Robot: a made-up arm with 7 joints.
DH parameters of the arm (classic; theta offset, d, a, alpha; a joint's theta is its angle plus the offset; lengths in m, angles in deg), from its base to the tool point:
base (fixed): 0 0 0 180
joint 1: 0 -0.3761 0 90
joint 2: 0 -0.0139 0 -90
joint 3: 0 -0.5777 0 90
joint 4: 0 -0.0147 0 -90
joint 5: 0 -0.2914 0 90
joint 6: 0 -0.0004 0 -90
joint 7: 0 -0.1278 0 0
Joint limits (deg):
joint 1: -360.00..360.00
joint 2: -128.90..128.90
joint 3: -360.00..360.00
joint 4: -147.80..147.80
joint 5: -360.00..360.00
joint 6: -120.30..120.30
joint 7: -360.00..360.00
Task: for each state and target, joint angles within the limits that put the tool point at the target. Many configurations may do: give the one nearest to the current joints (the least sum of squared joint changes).
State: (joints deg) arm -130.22 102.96 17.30 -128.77 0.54 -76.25 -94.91
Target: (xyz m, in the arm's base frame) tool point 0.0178 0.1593 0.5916
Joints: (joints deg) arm -100.45 64.48 2.26 -142.50 -11.51 -61.62 -94.91
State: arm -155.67 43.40 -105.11 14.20 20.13 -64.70 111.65
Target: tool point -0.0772 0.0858 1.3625
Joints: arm -147.47 6.02 -103.83 2.26 19.63 -16.58 111.65
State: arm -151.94 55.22 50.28 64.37 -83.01 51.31 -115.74
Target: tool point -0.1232 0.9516 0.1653
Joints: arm -103.42 97.08 52.52 17.20 -86.75 15.65 -115.74
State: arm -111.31 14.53 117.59 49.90 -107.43 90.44 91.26
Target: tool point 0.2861 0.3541 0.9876
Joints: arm -93.04 28.68 111.94 69.30 -98.52 88.94 91.26
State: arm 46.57 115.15 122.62 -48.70 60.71 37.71 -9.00
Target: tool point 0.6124 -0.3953 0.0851
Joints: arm 61.88 106.06 119.86 -77.63 66.86 41.96 -9.00
